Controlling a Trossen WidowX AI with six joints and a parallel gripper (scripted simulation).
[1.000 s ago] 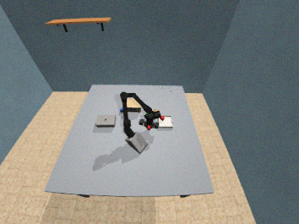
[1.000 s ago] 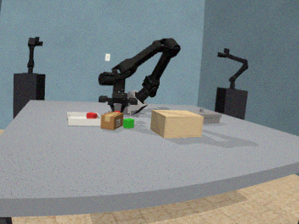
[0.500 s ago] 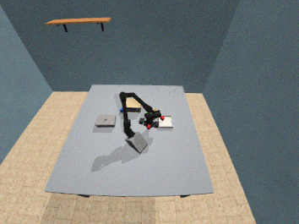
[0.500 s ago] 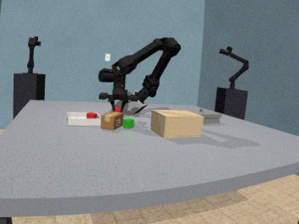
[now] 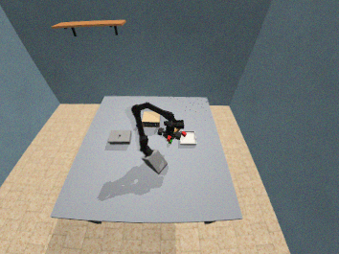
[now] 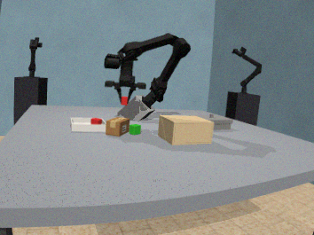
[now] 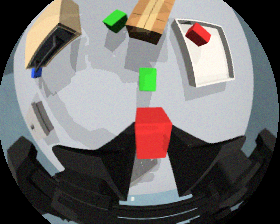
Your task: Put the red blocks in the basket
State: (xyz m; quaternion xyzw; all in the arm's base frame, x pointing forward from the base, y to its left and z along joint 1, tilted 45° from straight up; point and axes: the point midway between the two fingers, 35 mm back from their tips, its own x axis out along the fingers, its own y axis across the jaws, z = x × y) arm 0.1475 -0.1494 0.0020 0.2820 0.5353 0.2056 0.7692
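The white shallow basket is 13 cm ahead of my hand, 15 cm to the right of it and 12 cm below it. From my hand the other things lie so: blue block (13 cm ahead, 35 cm to the left, 12 cm below); then small brown box (18 cm ahead, 1 cm to the right, 10 cm below); then drawer unit (23 cm ahead, 25 cm to the left, 9 cm below).
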